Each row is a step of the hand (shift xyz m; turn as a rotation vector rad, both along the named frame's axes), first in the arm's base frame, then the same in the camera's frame.
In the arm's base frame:
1: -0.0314 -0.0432 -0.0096 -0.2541 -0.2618 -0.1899
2: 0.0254 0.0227 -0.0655 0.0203 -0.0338 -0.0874
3: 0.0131 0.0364 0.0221 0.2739 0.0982 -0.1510
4: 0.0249 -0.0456 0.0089 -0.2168 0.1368 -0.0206
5: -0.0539 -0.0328 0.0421 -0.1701 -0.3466 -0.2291
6: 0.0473 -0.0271 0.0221 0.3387 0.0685 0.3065
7: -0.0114 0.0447 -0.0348 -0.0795 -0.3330 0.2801
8: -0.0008 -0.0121 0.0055 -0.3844 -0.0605 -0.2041
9: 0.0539 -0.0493 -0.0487 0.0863 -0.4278 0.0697
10: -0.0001 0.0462 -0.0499 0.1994 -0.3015 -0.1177
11: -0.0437 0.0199 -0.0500 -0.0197 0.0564 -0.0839
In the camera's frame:
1: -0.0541 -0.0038 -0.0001 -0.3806 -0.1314 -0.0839
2: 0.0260 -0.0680 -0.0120 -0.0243 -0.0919 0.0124
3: 0.0392 0.0203 -0.0062 0.2251 -0.2131 0.1065
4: -0.0204 -0.0019 0.0486 -0.0232 0.0510 -0.2510
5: -0.0536 0.0528 -0.0095 -0.4021 -0.1987 0.0200
6: 0.0092 0.0059 0.0578 0.2905 0.2047 0.2951
7: 0.0249 -0.0267 -0.0448 -0.2812 0.2647 0.2156
8: -0.0095 0.0046 0.0082 -0.3002 -0.0933 -0.3070
9: -0.0123 -0.0654 0.0573 -0.2805 0.0099 0.3414
10: 0.0312 -0.0442 -0.0412 -0.1332 -0.1912 0.3003
11: -0.0158 -0.0342 -0.0582 0.0238 -0.0705 -0.0712

